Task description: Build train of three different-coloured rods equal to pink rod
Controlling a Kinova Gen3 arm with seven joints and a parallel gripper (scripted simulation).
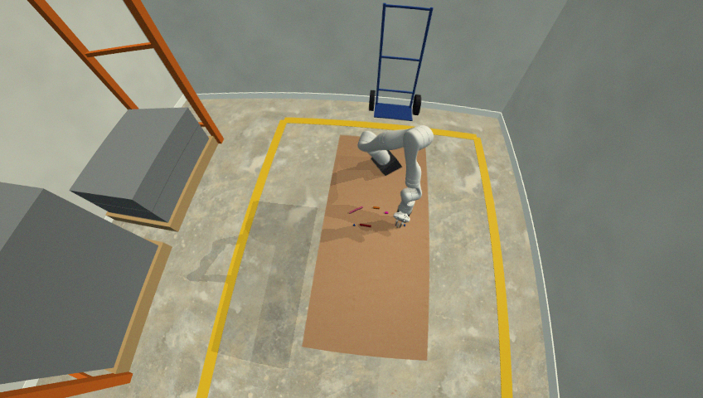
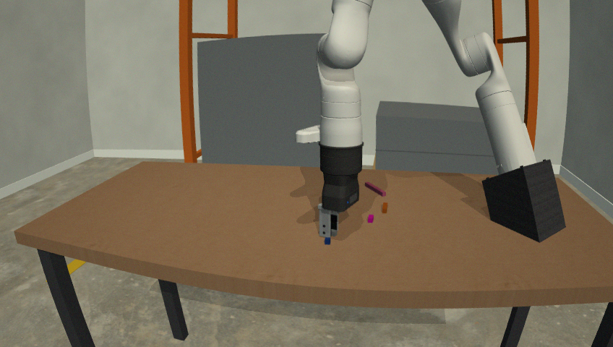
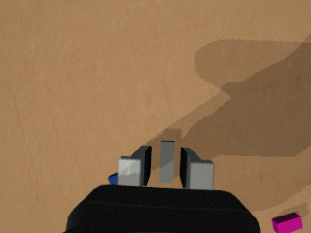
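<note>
Now: hand 20 mm above the grey rod. Round my hand: red rod: 200 mm to the right, 20 mm below, 10 mm ahead; orange rod: 140 mm to the right, 110 mm behind, 20 mm below; magenta rod: 80 mm behind, 70 mm to the right, 20 mm below.
</note>
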